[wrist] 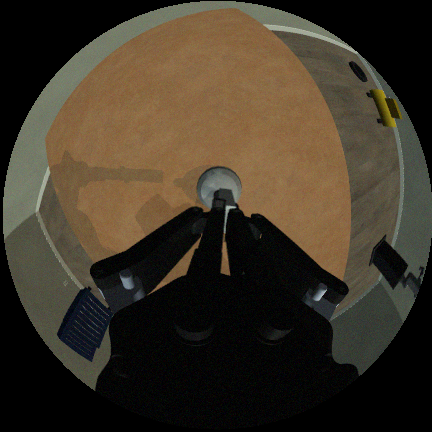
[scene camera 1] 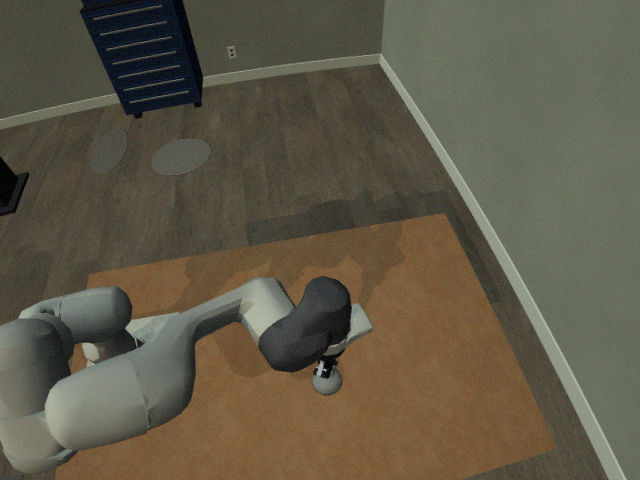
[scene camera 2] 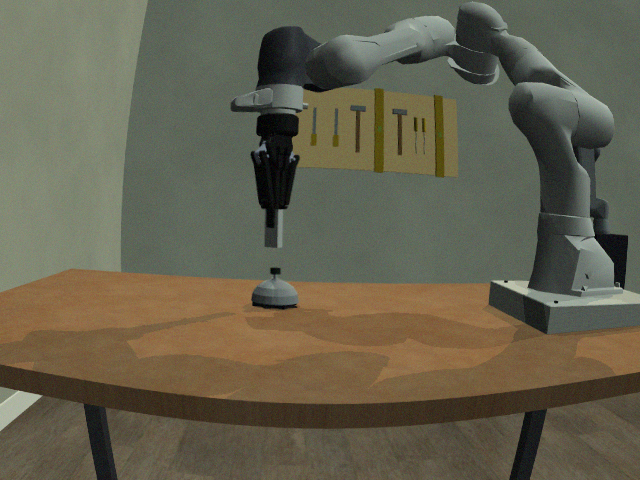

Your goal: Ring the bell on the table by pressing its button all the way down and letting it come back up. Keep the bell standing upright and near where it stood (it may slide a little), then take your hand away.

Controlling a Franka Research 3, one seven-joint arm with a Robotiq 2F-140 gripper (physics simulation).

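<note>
A grey dome-shaped bell (scene camera 1: 327, 382) (scene camera 2: 275, 293) (wrist: 218, 181) stands upright on the brown table (scene camera 1: 439, 361) (scene camera 2: 320, 413) (wrist: 200, 90). Its small black button (scene camera 2: 275, 270) is up on a thin stem above the dome in the scene camera 2 view; the fingers hide the button in the wrist view. My gripper (scene camera 2: 273, 242) (wrist: 223, 198) is shut with nothing between its fingers. It points straight down over the bell, and in the scene camera 2 view a gap shows between its fingertips and the button. They are not touching.
The arm's base (scene camera 2: 584, 312) stands on the table to the right in the scene camera 2 view. A blue drawer cabinet (scene camera 1: 147, 56) (wrist: 85, 324) stands on the floor by the wall. A tool board (scene camera 2: 343, 155) hangs on the wall behind the arm.
</note>
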